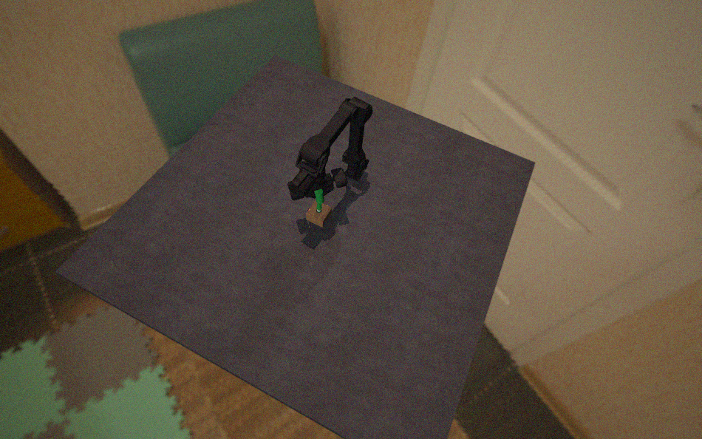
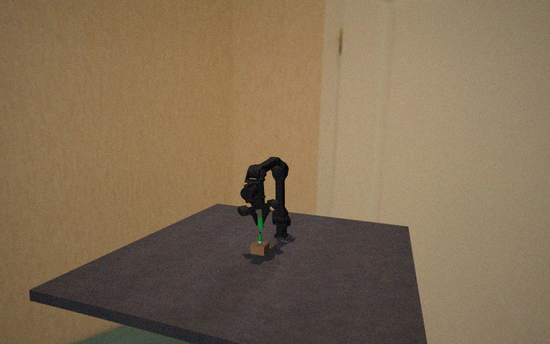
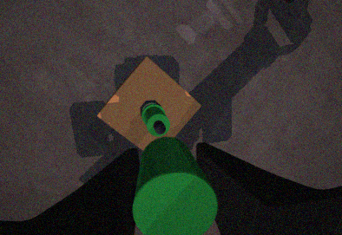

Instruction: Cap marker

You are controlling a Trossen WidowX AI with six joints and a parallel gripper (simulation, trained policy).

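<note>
My gripper tip is now 110 mm above the holder block. The rest, counted from my gripper tip: green cap: 10 mm ahead, 10 mm above.
</note>
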